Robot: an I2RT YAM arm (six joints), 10 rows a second.
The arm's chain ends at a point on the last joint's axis. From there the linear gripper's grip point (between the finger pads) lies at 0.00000 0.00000 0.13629 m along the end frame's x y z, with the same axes.
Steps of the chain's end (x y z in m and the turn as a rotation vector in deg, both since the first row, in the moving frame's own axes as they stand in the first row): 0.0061, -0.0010, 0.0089, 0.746, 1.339, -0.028; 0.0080, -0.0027, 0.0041, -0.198, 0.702, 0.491; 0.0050, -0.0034, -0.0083, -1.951, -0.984, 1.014; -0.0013, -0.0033, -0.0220, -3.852, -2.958, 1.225; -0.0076, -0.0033, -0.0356, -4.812, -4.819, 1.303; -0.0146, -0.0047, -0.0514, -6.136, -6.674, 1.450; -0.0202, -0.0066, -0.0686, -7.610, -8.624, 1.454; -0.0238, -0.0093, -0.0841, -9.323, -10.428, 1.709; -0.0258, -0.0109, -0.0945, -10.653, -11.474, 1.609
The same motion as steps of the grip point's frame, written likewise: 0.0093, -0.0028, 0.0089, 0.746, 1.339, -0.028; 0.0097, -0.0022, 0.0041, -0.198, 0.702, 0.491; 0.0026, 0.0012, -0.0084, -1.951, -0.984, 1.014; -0.0084, 0.0058, -0.0225, -3.852, -2.958, 1.225; -0.0192, 0.0080, -0.0366, -4.812, -4.819, 1.303; -0.0306, 0.0096, -0.0531, -6.136, -6.674, 1.450; -0.0408, 0.0111, -0.0713, -7.610, -8.624, 1.454; -0.0487, 0.0123, -0.0881, -9.323, -10.428, 1.709; -0.0531, 0.0137, -0.0996, -10.653, -11.474, 1.609
